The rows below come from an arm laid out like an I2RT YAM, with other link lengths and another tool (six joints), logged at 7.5 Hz.
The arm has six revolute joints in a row. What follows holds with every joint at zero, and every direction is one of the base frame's. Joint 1 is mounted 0.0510 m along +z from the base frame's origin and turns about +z. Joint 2 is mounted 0.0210 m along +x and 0.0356 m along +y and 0.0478 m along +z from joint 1 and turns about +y. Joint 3 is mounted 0.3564 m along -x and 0.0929 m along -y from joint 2 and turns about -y. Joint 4 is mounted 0.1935 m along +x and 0.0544 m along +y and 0.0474 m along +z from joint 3 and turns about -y. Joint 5 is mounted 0.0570 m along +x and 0.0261 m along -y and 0.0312 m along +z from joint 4 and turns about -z. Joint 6 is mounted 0.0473 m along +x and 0.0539 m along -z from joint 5 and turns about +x. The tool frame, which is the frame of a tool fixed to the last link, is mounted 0.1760 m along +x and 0.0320 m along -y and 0.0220 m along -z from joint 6; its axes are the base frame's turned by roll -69.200, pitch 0.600 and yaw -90.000 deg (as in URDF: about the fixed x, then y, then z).
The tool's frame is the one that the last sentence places.
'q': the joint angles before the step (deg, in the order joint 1, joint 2, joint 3, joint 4, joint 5, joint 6). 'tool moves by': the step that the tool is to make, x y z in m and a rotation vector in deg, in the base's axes. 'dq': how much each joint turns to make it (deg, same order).
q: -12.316 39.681 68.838 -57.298 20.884 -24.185
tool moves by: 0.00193 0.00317 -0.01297 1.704 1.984 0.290
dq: -0.398 0.635 -1.333 -0.610 -1.206 0.785
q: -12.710 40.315 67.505 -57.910 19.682 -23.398
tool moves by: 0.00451 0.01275 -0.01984 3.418 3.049 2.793
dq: -0.041 0.743 -1.247 -1.966 -3.823 0.744
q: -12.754 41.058 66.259 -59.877 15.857 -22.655
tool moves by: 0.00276 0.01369 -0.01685 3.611 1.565 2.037
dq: -1.047 0.196 -1.510 -0.829 -4.348 0.766
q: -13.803 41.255 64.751 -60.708 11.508 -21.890
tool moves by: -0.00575 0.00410 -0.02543 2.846 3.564 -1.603
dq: -2.595 0.656 -3.627 -0.045 -1.920 0.791
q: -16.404 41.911 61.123 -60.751 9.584 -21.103
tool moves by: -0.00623 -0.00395 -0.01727 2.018 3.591 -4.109
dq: -3.778 2.186 -2.447 0.458 -0.303 0.811
